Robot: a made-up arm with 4 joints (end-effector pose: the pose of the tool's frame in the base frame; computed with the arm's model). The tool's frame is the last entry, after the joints.
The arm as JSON. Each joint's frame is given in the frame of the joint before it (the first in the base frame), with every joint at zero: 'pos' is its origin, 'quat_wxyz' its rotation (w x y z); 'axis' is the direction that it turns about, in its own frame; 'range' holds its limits. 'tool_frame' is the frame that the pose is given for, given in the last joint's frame.
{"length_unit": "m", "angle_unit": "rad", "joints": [
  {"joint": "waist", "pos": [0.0, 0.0, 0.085], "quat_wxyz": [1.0, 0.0, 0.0, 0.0], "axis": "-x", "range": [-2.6, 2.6]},
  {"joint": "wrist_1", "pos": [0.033, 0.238, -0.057], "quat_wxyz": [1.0, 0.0, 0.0, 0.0], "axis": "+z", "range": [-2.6, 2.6]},
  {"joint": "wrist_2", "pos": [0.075, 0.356, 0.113], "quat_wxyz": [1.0, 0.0, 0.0, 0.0], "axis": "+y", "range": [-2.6, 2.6]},
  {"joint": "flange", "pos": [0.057, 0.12, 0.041], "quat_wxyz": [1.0, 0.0, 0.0, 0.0], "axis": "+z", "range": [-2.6, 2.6]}
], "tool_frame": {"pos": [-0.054, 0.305, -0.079], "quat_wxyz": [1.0, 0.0, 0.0, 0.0]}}
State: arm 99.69 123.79 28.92 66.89
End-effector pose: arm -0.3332 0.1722 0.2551 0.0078 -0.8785 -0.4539 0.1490
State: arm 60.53 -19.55 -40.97 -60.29
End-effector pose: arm 0.5627 0.5687 -0.4726 -0.2569 -0.5863 -0.3539 0.6819
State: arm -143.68 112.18 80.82 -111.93
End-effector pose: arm -0.3845 0.0438 0.4321 0.5362 -0.0774 -0.2308 0.8082
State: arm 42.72 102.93 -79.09 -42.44
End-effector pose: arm -0.7204 0.3459 0.1300 0.3234 -0.0350 0.4308 0.8418
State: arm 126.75 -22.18 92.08 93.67
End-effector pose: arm 0.2275 -0.1138 -0.5707 -0.2303 0.5338 -0.1600 0.7978
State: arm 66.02 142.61 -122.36 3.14
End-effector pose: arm -0.5301 -0.0669 0.3949 0.6119 -0.0035 0.5516 0.5668
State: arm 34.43 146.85 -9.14 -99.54
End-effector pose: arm -0.5998 0.1090 0.1033 -0.2065 0.1600 0.3691 0.8919
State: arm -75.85 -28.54 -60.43 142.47
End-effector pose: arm 0.1868 0.1301 0.4476 -0.1062 -0.4764 0.5472 0.6800
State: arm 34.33 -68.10 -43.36 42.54
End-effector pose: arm 0.6357 0.3718 -0.2917 -0.5577 -0.2615 -0.1344 0.7762
